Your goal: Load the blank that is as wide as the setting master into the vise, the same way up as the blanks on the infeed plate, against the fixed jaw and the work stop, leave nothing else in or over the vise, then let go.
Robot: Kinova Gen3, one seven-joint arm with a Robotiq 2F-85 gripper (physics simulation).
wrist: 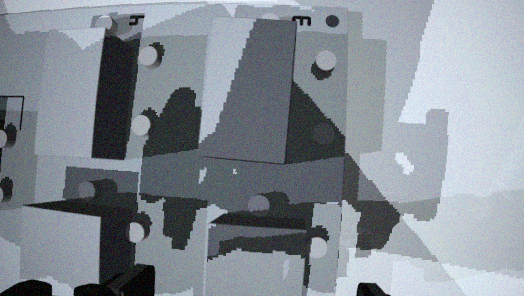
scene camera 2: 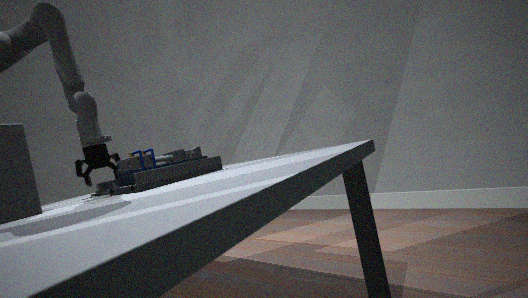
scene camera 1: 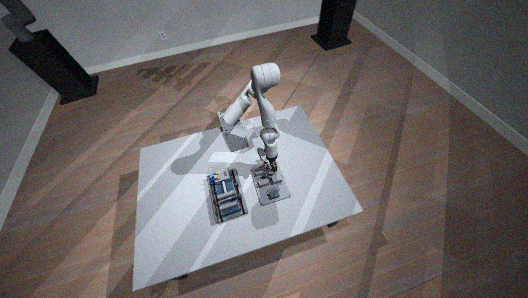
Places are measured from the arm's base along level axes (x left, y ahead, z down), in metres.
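Pixels of known places: gripper, fingertip midpoint: [scene camera 2: 104,182]; arm's base at its link origin: [scene camera 1: 228,120].
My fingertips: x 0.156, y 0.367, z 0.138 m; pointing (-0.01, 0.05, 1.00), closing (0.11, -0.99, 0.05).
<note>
Ahead of a thing's pixels: the offset from my fingertips to its top centre. "*": to the spot under its first point. Level surfaces: height alone.
My gripper [scene camera 1: 272,171] [scene camera 2: 103,183] [wrist: 250,287] is open and empty, low over the infeed plate [scene camera 1: 265,201] [wrist: 327,275]. In the wrist view, a lower-right blank @(* dx -0.012, dy -0.002, dz -0.003 m) [wrist: 257,272] lies between the two finger positions; the fingertips are partly cut off. An upper blank @(dx -0.088, dy +0.000, dz -0.003 m) [wrist: 255,95] stands beside mark 3, another blank @(dx -0.092, dy +0.083, dz -0.003 m) [wrist: 70,95] beside mark 4, and another blank @(dx -0.007, dy +0.091, dz -0.003 m) [wrist: 60,245] at lower left. A dark block @(dx -0.061, dy +0.174, dz +0.008 m) [scene camera 1: 273,193] sits near the plate's front. The vise @(dx -0.329, dy +0.057, dz -0.058 m) [scene camera 1: 230,206] [scene camera 2: 175,172] is left of the plate in scene camera 1; its contents and the setting master cannot be told apart.
Blue upright parts @(* dx -0.372, dy -0.063, dz -0.017 m) [scene camera 1: 213,177] [scene camera 2: 142,159] stand at one end of the vise. Round locating pegs [wrist: 325,60] [wrist: 137,232] rise beside the blanks. The plate and vise lie side by side on the white table @(dz +0.041 m) [scene camera 1: 170,225], with the arm's base behind them.
</note>
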